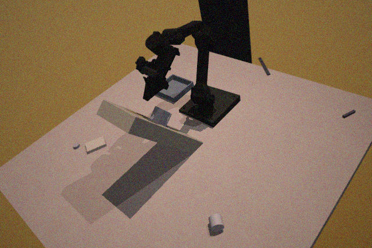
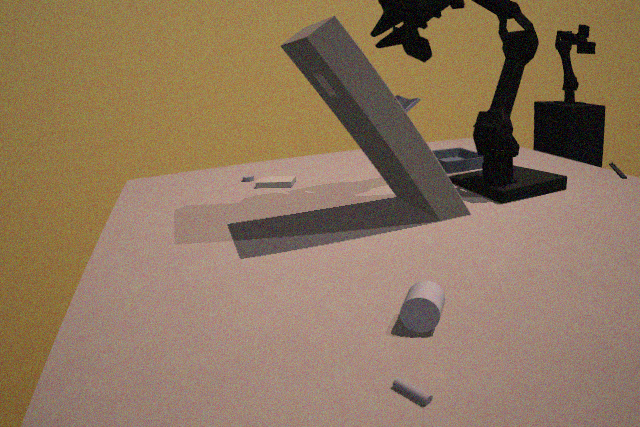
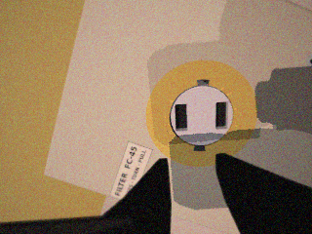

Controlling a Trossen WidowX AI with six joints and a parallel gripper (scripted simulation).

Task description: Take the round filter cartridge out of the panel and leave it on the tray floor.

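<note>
Right now my gripper tip is 60 mm short of the white round filter cartridge and 50 mm above it. The rest, counted from my gripper tip: pale block: 160 mm ahead, 330 mm to the right, 320 mm below; then small blue-grey plate: 40 mm behind, 10 mm to the right, 140 mm below; then tiny cylinder: 230 mm ahead, 410 mm to the right, 320 mm below.
</note>
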